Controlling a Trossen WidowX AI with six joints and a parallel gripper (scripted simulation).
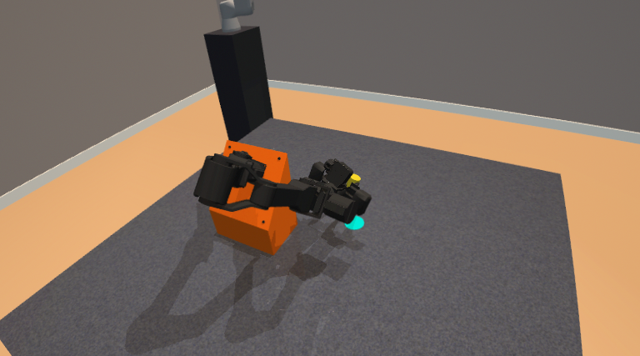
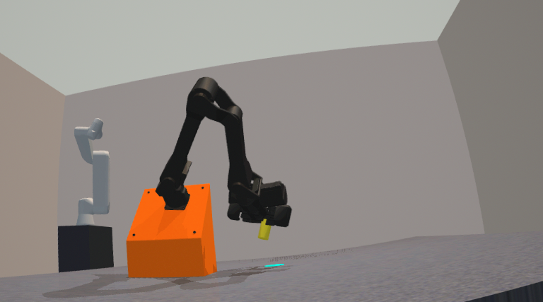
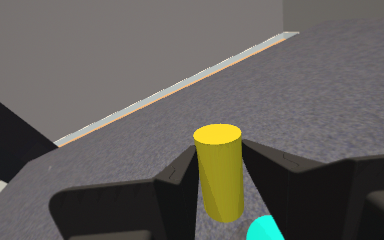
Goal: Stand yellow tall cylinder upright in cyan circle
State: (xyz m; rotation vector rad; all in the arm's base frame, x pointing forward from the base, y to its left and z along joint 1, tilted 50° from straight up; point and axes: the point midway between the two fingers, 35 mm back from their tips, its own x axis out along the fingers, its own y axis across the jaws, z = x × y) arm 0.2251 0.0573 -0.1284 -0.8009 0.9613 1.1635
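The cyan circle is 14 cm below my gripper tip, 3 cm to the right of it and 2 cm ahead of it. From my gripper tip the other things lie so: yellow tall cylinder (2 cm below, 1 cm behind).
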